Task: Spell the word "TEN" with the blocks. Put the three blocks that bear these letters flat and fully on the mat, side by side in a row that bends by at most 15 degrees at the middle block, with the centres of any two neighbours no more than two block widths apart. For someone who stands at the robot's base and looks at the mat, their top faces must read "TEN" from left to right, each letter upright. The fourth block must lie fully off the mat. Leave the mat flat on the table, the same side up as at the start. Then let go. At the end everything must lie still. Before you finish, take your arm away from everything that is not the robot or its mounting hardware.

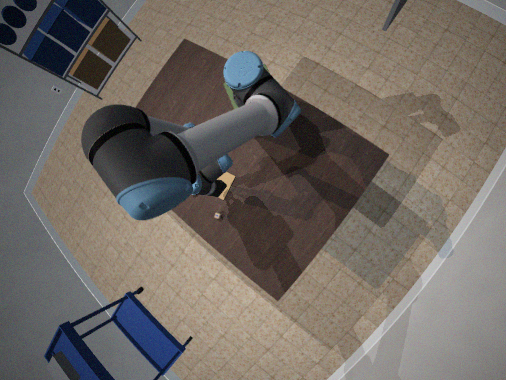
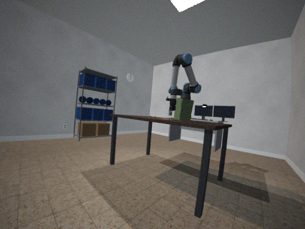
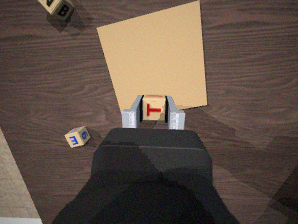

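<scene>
The tan mat lies 1 cm behind my hand, 4 cm to the right of it and 7 cm below it. The rest, counted from my hand: N block 10 cm ahead, 14 cm to the right, 5 cm below.
</scene>
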